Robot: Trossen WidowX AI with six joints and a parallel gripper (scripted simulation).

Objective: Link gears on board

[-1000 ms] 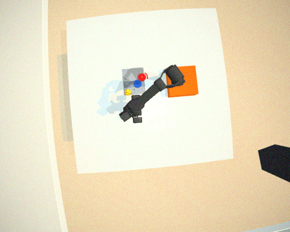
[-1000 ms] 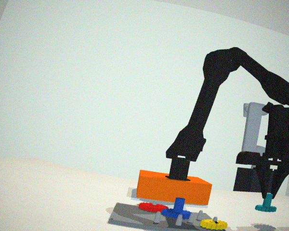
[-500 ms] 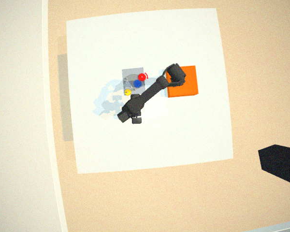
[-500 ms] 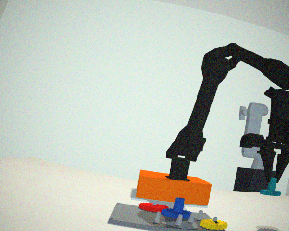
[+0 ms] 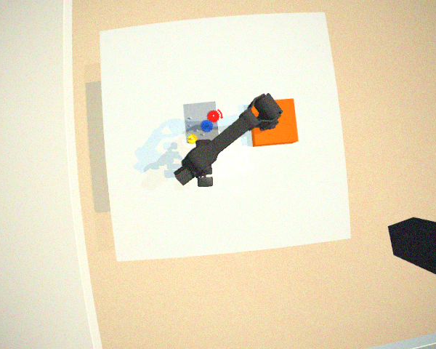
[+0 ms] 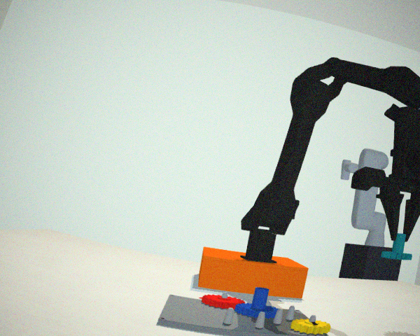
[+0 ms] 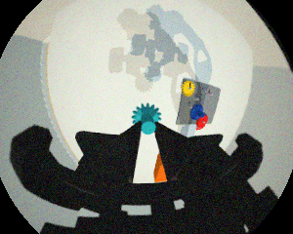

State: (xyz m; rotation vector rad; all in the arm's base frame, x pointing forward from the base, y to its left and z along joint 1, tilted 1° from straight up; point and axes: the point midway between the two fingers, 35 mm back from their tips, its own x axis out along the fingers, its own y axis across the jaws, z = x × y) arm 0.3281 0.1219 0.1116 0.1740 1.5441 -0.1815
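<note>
The yellow gear lies 4 cm ahead of my gripper tip, 16 cm to the right of it and 12 cm below it. Round my gripper tip: red gear 10 cm behind, 24 cm to the right, 12 cm below; then teal gear 1 cm below; then blue gear 5 cm behind, 20 cm to the right, 11 cm below.
</note>
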